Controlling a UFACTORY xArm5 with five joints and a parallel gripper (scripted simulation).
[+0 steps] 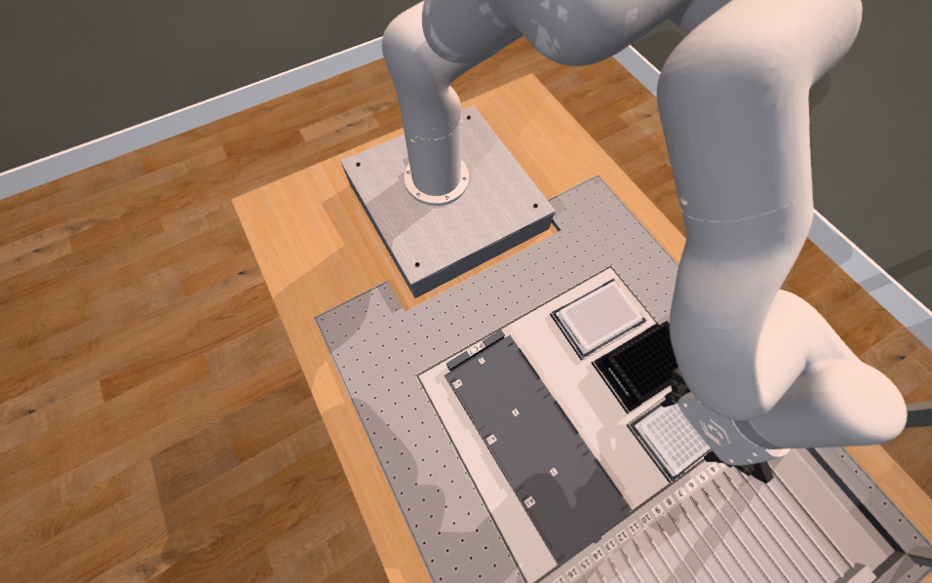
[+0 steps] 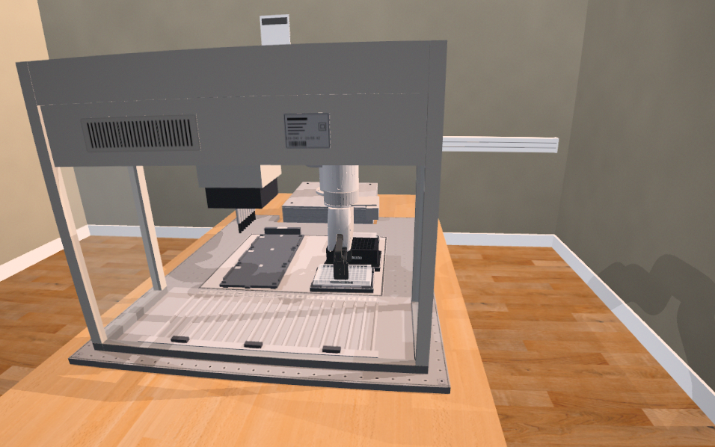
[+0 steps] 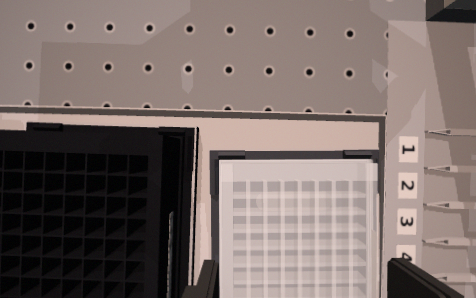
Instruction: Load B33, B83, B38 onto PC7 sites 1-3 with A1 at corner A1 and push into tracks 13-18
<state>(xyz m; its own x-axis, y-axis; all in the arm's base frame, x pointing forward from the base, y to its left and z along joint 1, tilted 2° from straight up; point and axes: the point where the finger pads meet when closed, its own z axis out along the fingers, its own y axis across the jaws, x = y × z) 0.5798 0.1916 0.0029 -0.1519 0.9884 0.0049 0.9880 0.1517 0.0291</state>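
Now: the plate nest S3 4 cm below my hand. Also, from my hand: plate carrier PC7: 23 cm to the right, 8 cm behind, 3 cm below; black deep-well block B83: 11 cm behind, 1 cm below; plate nest S2: 11 cm behind, 4 cm below.
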